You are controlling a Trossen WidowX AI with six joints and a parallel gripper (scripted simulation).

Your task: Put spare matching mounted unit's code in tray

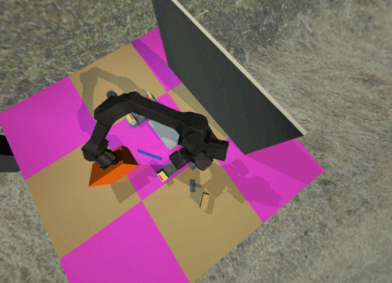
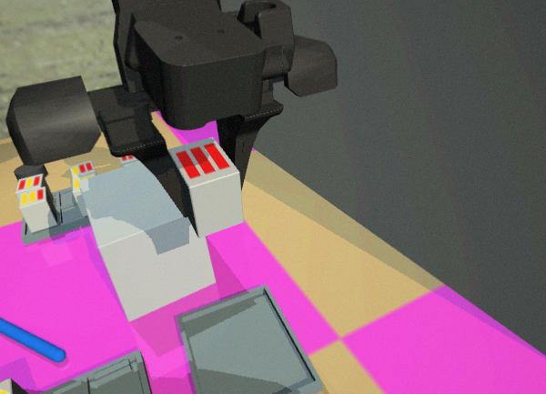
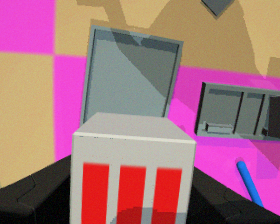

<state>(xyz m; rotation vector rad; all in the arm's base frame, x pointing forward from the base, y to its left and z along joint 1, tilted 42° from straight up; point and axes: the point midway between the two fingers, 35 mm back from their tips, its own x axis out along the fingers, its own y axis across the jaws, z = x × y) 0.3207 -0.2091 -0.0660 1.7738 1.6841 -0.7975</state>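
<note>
My gripper tip is 160 mm above the grey shallow tray. Round my gripper tip: mounted unit (190 mm to the left, 110 mm below, 40 mm behind); then spare (30 mm above); then rack (160 mm below, 150 mm behind, 20 mm to the left).
</note>
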